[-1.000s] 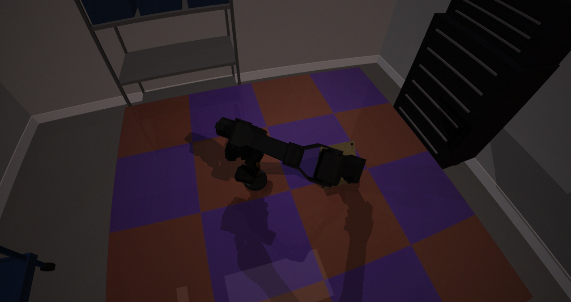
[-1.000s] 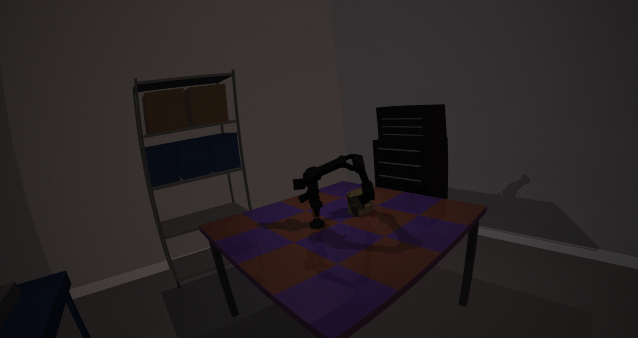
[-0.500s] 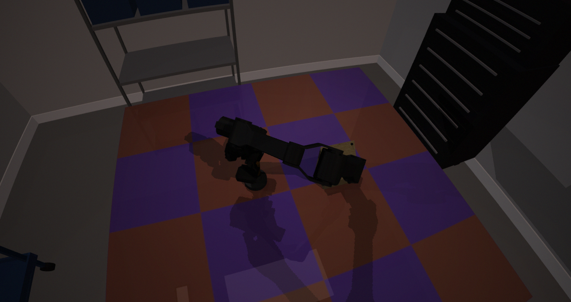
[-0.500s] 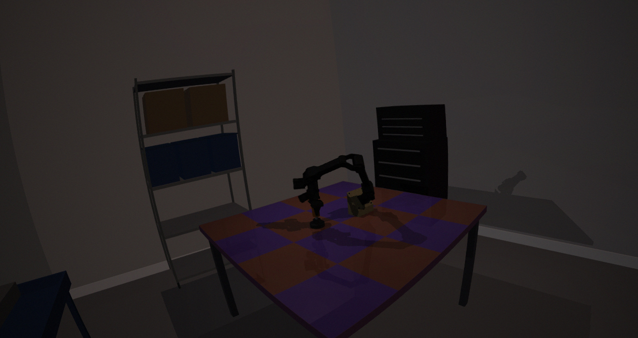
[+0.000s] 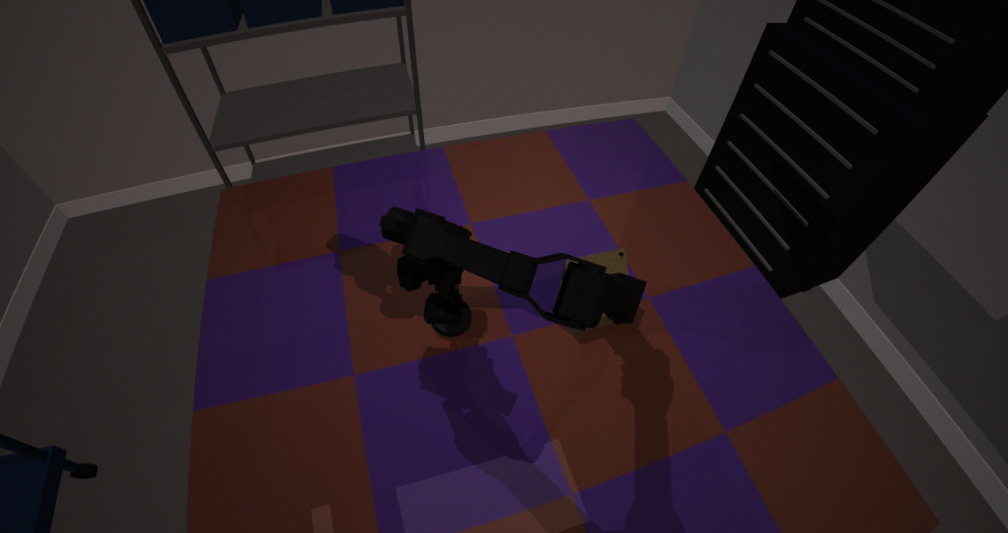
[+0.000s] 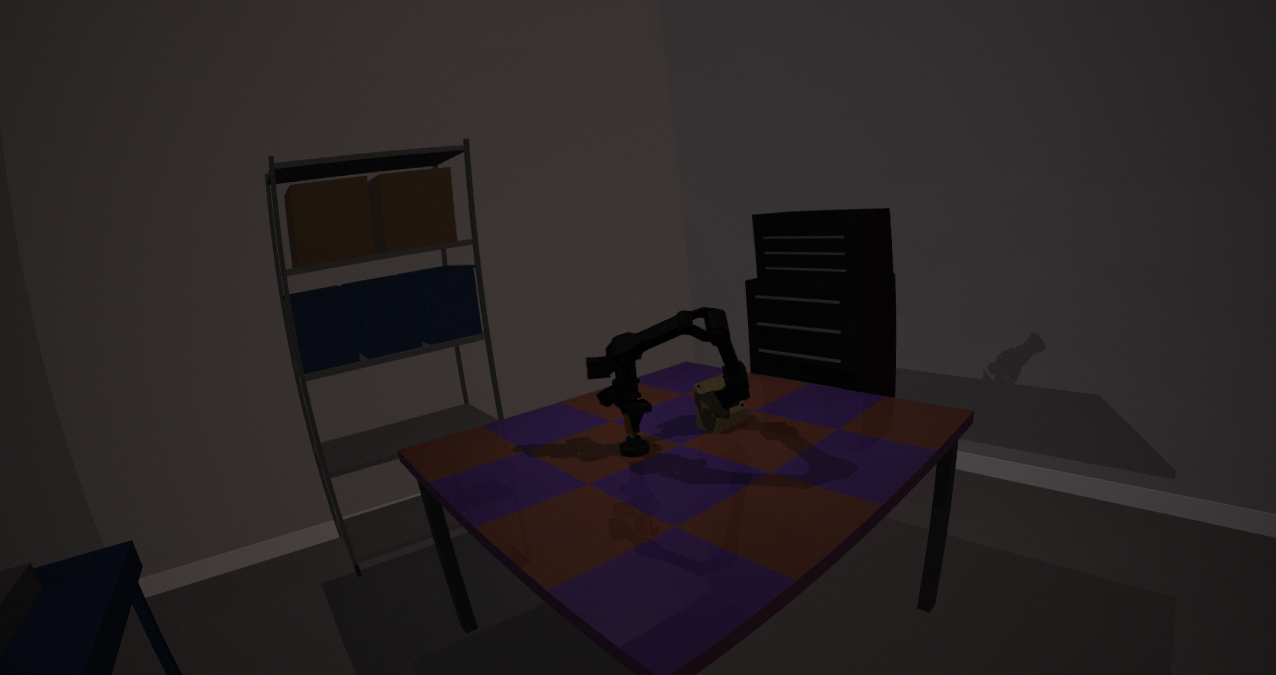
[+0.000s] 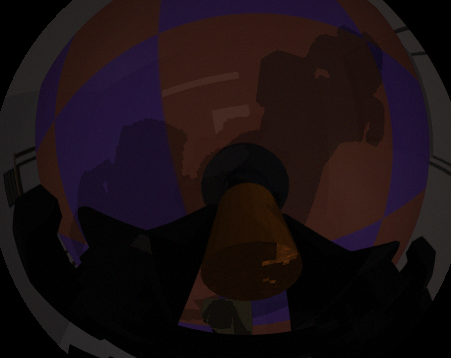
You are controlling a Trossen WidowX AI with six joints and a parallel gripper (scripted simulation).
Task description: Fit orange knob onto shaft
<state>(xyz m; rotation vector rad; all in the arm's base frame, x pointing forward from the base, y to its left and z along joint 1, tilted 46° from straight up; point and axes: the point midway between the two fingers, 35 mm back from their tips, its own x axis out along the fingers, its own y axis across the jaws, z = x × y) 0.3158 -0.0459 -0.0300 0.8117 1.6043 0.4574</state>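
The orange knob lies 30 mm above my gripper tip. Round my gripper tip: dark round pedestal: 40 mm below.
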